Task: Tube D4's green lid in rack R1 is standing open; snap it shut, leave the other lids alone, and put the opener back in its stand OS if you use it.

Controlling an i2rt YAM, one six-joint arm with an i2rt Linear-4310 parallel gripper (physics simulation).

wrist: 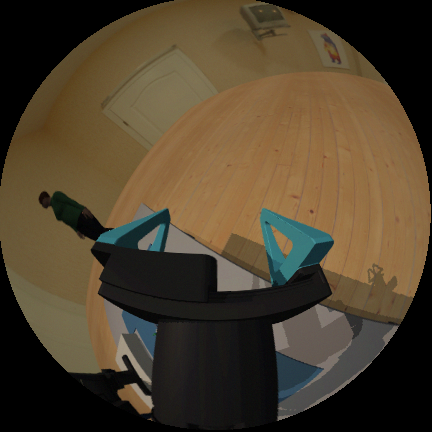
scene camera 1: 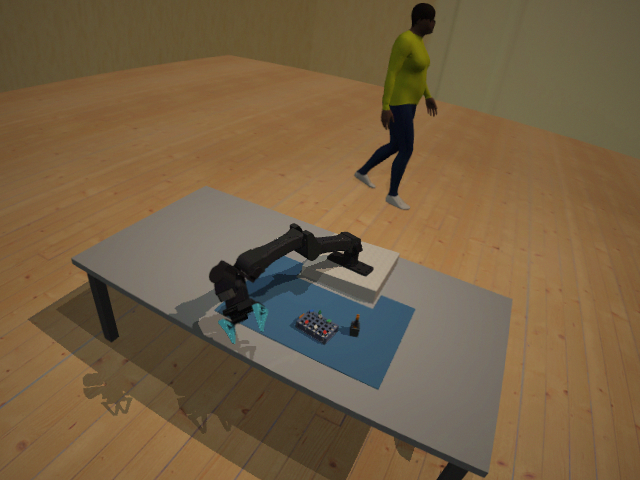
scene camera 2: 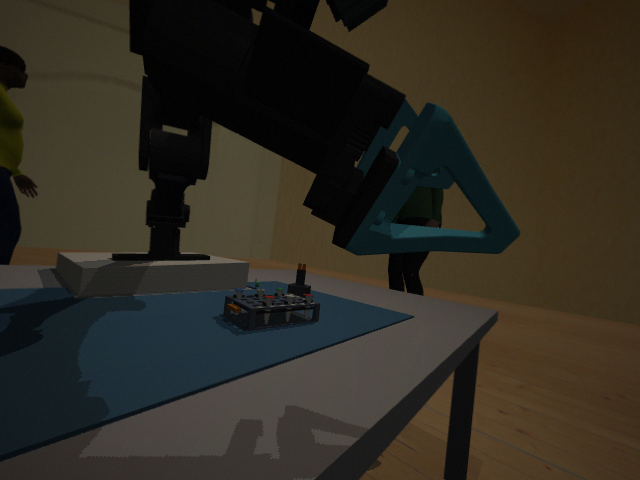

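Where they show: gripper, fingertip midpoint: [wrist: 214,212] [scene camera 1: 247,337] [scene camera 2: 475,205]; arm's base at its link origin: [wrist: 135,375] [scene camera 1: 349,264] [scene camera 2: 164,259].
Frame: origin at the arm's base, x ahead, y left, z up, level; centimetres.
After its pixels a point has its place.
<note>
Rack R1 [scene camera 1: 323,338] @(x 39.2, y 14.9, z -3.8 cm) [scene camera 2: 251,319] @(x 40.5, y 3.8, z -3.8 cm) is a small dark grey rack on the blue mat, holding several tubes with coloured lids. One green lid [scene camera 1: 319,313] @(x 33.2, y 8.2, z -0.3 cm) [scene camera 2: 256,283] @(x 33.0, y 7.9, z -0.2 cm) stands up above the rack's back side; its tube label is not readable. Another green lid [scene camera 1: 329,320] @(x 33.0, y 12.6, z -1.0 cm) [scene camera 2: 279,290] @(x 33.8, y 12.1, z -1.1 cm) sits lower. The opener [scene camera 1: 357,317] @(x 28.5, y 21.0, z 2.8 cm) [scene camera 2: 301,273] @(x 28.4, y 20.5, z 1.2 cm), dark with an orange tip, stands upright in its black stand OS [scene camera 1: 354,329] @(x 29.8, y 21.5, z -1.8 cm) [scene camera 2: 299,289] @(x 29.3, y 19.8, z -2.1 cm) beside the rack. My gripper [scene camera 1: 248,335] @(x 66.6, y 4.9, z 10.8 cm) [wrist: 214,212] @(x 66.6, y 4.9, z 10.8 cm) is open and empty, its teal fingers wide apart, above the table's front edge, left of the rack in scene camera 1.
The blue mat [scene camera 1: 372,361] @(x 35.1, y 33.0, z -5.3 cm) [scene camera 2: 170,351] @(x 43.5, y -6.4, z -5.3 cm) lies on the grey table [scene camera 1: 439,356] @(x 16.6, y 50.8, z -5.6 cm) [scene camera 2: 361,356] @(x 52.8, y 12.5, z -5.6 cm). The arm's base stands on a pale block [scene camera 1: 382,276] @(x -1.5, y 15.1, z 1.0 cm) [scene camera 2: 155,277] @(x 12.7, y -3.5, z -2.6 cm) behind the mat. A person in yellow [scene camera 1: 408,67] walks behind the table; another in green [wrist: 67,207] shows in the wrist view.
</note>
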